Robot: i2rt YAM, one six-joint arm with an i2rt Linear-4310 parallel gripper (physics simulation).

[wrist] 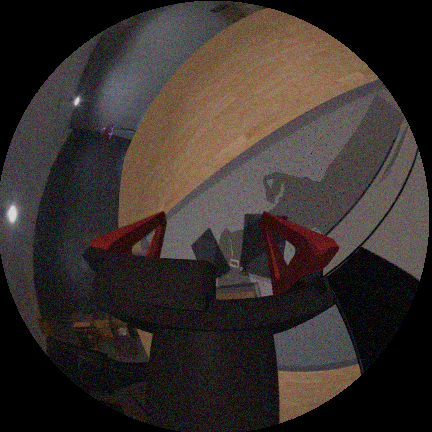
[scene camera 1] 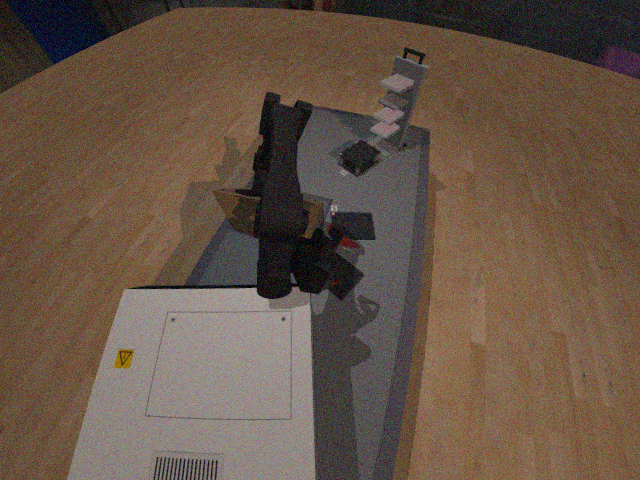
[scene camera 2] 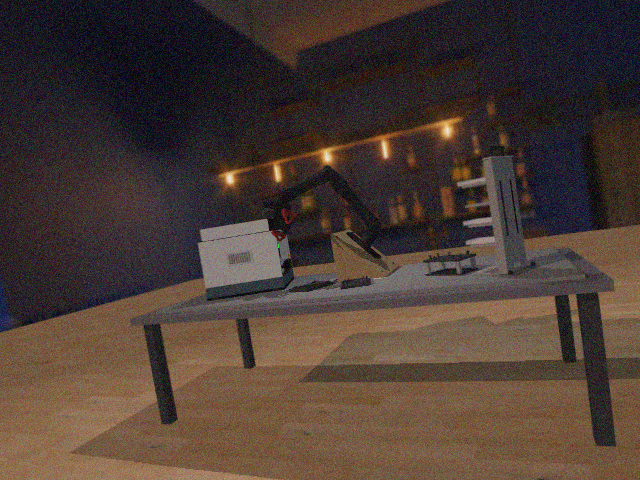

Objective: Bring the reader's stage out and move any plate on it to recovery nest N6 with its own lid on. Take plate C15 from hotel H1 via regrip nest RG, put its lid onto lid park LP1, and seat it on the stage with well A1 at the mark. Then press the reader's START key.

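Places are measured from the arm's base along level axes (x right, y ahead, z up), in metres.
Pixels of known places: gripper, fingertip midpoint: (wrist: 213,216) (scene camera 1: 348,263) (scene camera 2: 283,232); arm's base, link origin: (scene camera 2: 362,245).
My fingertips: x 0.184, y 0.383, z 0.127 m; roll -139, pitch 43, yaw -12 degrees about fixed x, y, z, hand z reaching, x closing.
Note:
For each thing: its top centre in the pictures, then the offset to it from my fingertips. "pt": a spot on its surface instead.
- white reader, top centre: (scene camera 1: 197,378) (scene camera 2: 244,223) dx +0.326, dy -0.141, dz +0.074 m
- dark pronged holder, top centre: (scene camera 2: 448,253) (scene camera 1: 360,149) dx -0.644, dy -0.155, dz -0.180 m
- flat dark pad, surface spot: (scene camera 1: 356,225) (scene camera 2: 355,282) pt dx -0.283, dy -0.040, dz -0.246 m
My gripper (scene camera 1: 342,262) (scene camera 2: 283,225) (wrist: 213,216) has red fingers, spread wide open and empty, high beside the upper front of the white reader (scene camera 1: 222,361) (scene camera 2: 242,258). A small green light (scene camera 2: 278,245) shows on the reader's front. The stage, the START key and plate C15 cannot be made out. Hotel H1 (scene camera 1: 416,98) (scene camera 2: 504,217) stands upright at the far end, with pale plates (scene camera 1: 397,82) (scene camera 2: 479,222) on its levels. A dark pronged holder (scene camera 1: 360,156) (scene camera 2: 449,258) stands beside it. A flat dark pad (scene camera 1: 356,225) (scene camera 2: 355,282) lies mid-bench; its label is unreadable.
The tan wedge-shaped arm base (scene camera 1: 240,211) (scene camera 2: 356,258) stands between the reader and the hotel. The arm arches from it to the reader's front. The grey bench (scene camera 1: 392,191) (scene camera 2: 413,297) has a raised-looking long edge (scene camera 1: 421,196). The reader's dark front (wrist: 375,300) is close at the gripper's right in the wrist view.

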